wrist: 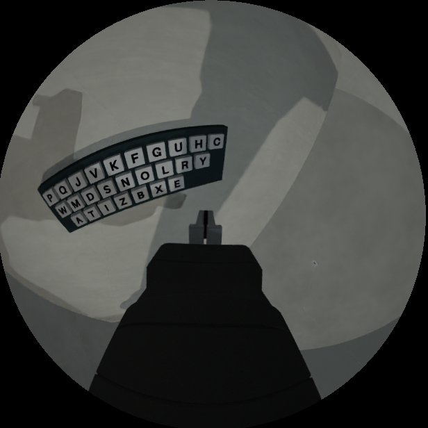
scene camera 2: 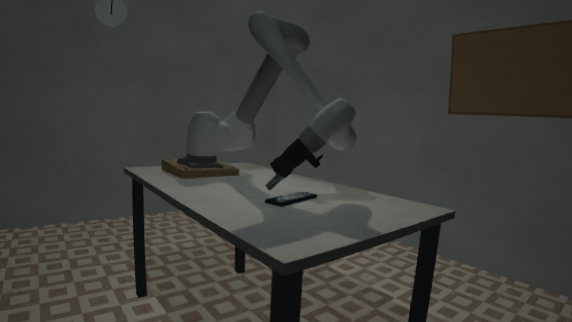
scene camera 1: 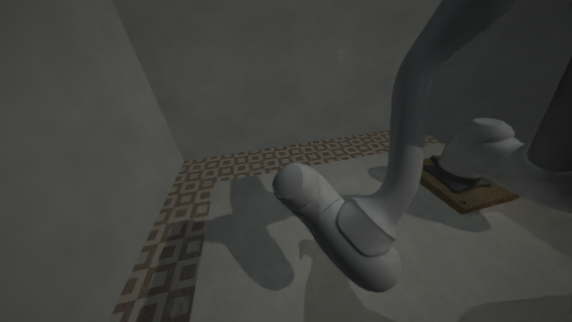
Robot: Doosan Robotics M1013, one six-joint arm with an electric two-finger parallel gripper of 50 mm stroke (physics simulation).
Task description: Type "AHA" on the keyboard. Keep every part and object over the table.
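Seen in the pictures: gripper, fingertip midpoint: point(scene camera 2: 267, 187); arm's base, link origin: point(scene camera 2: 201, 164) point(scene camera 1: 453, 176).
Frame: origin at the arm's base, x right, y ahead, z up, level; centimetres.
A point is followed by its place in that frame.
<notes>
The dark keyboard point(scene camera 2: 291, 198) @(x -7.4, y 71.7, z -2.7 cm) point(wrist: 132, 172) with pale letter keys lies flat on the table. In the wrist view its H key point(wrist: 198, 143) is in the row farthest from the gripper, near the right end, beside the C key point(wrist: 215, 142). Its A key point(wrist: 79, 220) is at the left end of the nearest row. My gripper point(scene camera 2: 270, 187) @(x -1.8, y 64.5, z 0.1 cm) point(wrist: 205, 218) is shut with nothing between its fingers. It is tilted and hangs above the table, apart from the keyboard, its tips below the keyboard's right part in the wrist view. The keyboard and the fingers do not show in scene camera 1.
The table point(scene camera 1: 440, 270) @(x -32.4, y 36.7, z -4.3 cm) point(scene camera 2: 200, 202) @(x 21.4, y 59.5, z -4.4 cm) bears the arm's base on a brown board point(scene camera 1: 465, 204) @(x -14.5, y 9.8, z -0.9 cm) point(scene camera 2: 200, 172) @(x 5.1, y 13.6, z -1.7 cm) at its far end. The arm's wrist point(scene camera 1: 345, 225) @(x -31.9, y 71.4, z 26.1 cm) point(scene camera 2: 332, 122) @(x -16.2, y 80.7, z 24.5 cm) hangs over the table. The table's front corner and edges show in scene camera 2.
</notes>
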